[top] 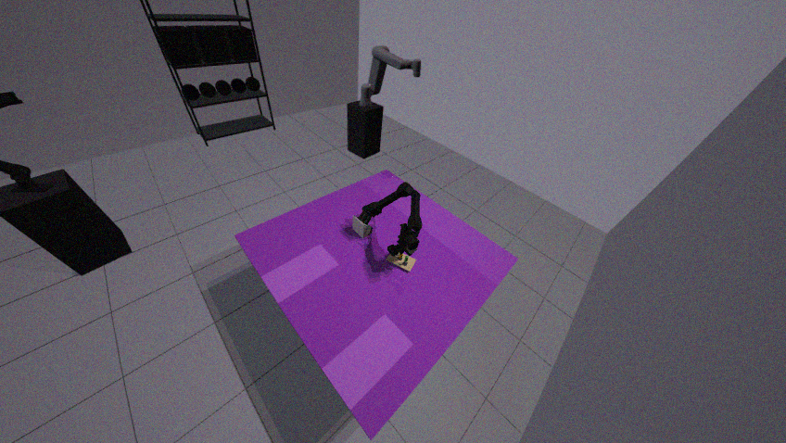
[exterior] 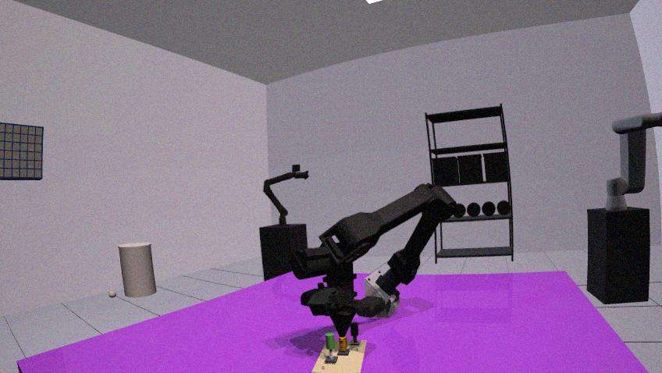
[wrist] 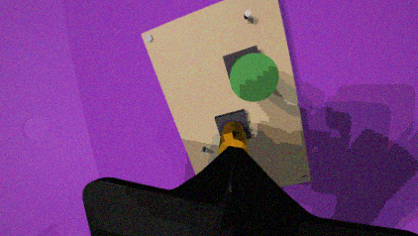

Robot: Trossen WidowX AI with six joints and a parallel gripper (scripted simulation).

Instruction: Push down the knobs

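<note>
The orange knob lies 2 cm below my gripper tip. The rest, counted from my gripper tip: green knob 5 cm ahead, 1 cm to the right, 1 cm above.
</note>
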